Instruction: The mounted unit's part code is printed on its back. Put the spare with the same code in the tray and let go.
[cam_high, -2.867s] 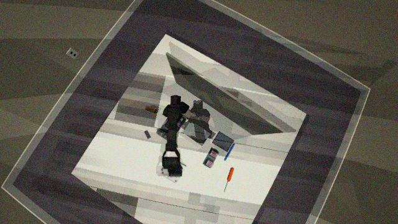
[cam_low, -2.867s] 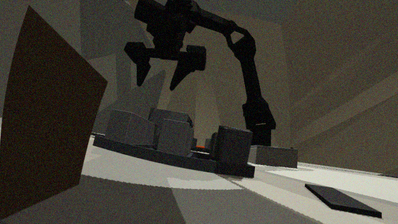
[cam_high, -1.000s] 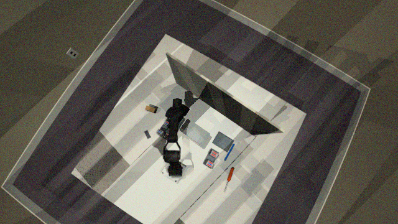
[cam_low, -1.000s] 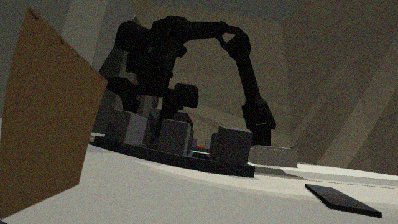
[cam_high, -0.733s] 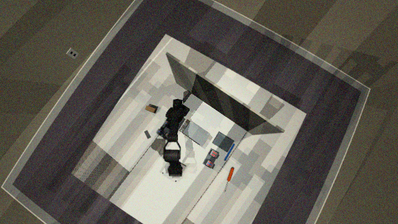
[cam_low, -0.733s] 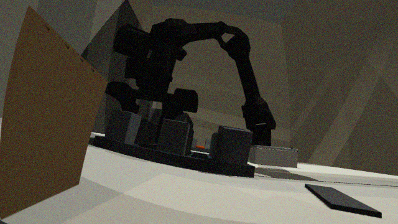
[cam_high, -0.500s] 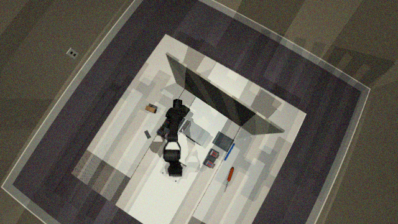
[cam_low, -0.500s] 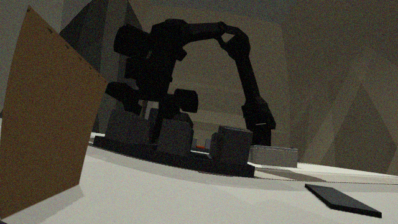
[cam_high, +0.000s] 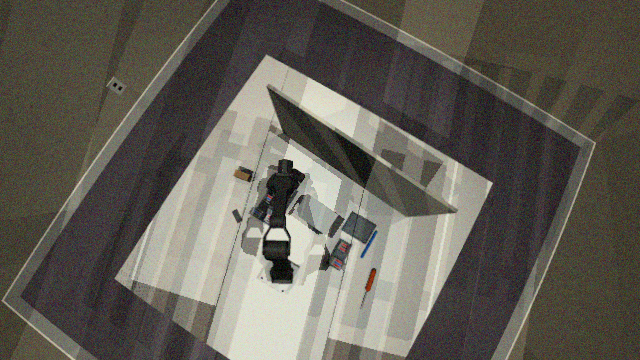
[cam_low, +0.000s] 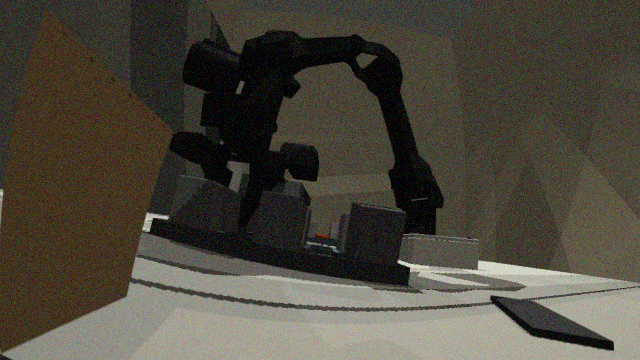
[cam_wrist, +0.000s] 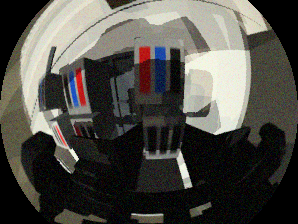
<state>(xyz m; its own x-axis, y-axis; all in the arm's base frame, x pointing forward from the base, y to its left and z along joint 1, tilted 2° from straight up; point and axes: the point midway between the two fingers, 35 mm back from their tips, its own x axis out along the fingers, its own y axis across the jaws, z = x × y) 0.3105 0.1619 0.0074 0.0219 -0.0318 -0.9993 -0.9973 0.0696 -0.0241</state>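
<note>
The grey square tray lies 350 mm to the right of my gripper tip, 20 mm ahead of it and 10 mm below it. The rest, counted from my gripper tip: blue pen 430 mm to the right, 20 mm behind, 10 mm below; dark panel 210 mm ahead, 210 mm above, 180 mm to the right; brown block 220 mm to the left, 40 mm behind, 10 mm above.
</note>
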